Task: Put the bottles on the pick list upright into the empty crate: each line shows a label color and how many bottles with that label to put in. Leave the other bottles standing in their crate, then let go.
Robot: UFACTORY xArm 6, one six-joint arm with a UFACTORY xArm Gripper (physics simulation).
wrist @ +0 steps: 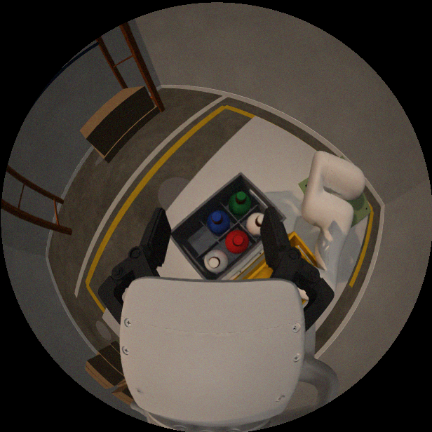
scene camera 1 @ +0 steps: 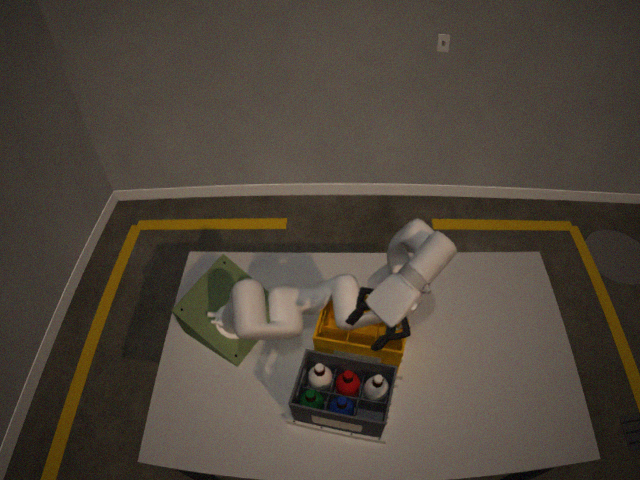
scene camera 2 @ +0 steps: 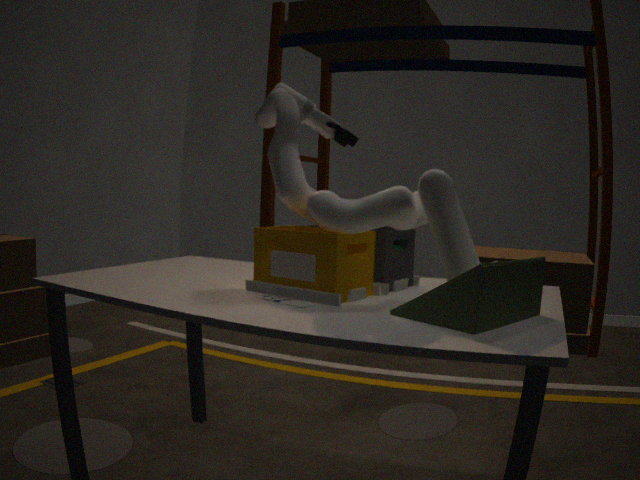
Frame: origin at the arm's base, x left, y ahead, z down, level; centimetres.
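Seen in the pictures: gripper, between the fingertips: (scene camera 1: pixel 360 336) (scene camera 2: pixel 351 143); arm's base, origin of its link: (scene camera 1: pixel 232 321).
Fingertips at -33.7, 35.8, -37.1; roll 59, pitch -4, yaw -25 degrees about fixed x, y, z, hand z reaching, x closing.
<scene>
Offsets run from my fingertips to a thing's middle, as dx, dy, dz. Level surfaces: height alone.
The dark grey crate @[-1.1, -3.8, +34.4] (scene camera 1: pixel 301 413) (scene camera 2: pixel 393 266) (wrist: pixel 206 204) holds a white bottle @[+6.8, -9.6, +34.6] (scene camera 1: pixel 319 379) (wrist: pixel 253 224), a red bottle @[+2.9, -1.9, +34.6] (scene camera 1: pixel 347 383) (wrist: pixel 236 243), a second whitish bottle @[-0.5, +6.2, +34.6] (scene camera 1: pixel 375 389) (wrist: pixel 215 263), a green bottle @[-1.2, -13.6, +34.6] (scene camera 1: pixel 311 399) (wrist: pixel 239 203) and a blue bottle @[-5.0, -5.3, +34.6] (scene camera 1: pixel 341 406) (wrist: pixel 218 223), all upright; one corner compartment is empty. Their labels are hidden. The yellow crate (scene camera 1: pixel 330 344) (scene camera 2: pixel 356 273) (wrist: pixel 260 271) stands beside it; its visible compartments are empty, and the arm hides part. My gripper (scene camera 1: pixel 363 334) (scene camera 2: pixel 353 140) (wrist: pixel 214 218) is open and empty, tilted, high above the crates. No readable pick list shows.
Both crates stand close together on the white table @[dz +43.2] (scene camera 1: pixel 480 361) (scene camera 2: pixel 155 279) (wrist: pixel 235 150). Low light rails edge their bases. The arm's links pass low over the yellow crate. A green wedge-shaped base (scene camera 1: pixel 199 315) (scene camera 2: pixel 475 304) carries the arm at one end of the table.
</scene>
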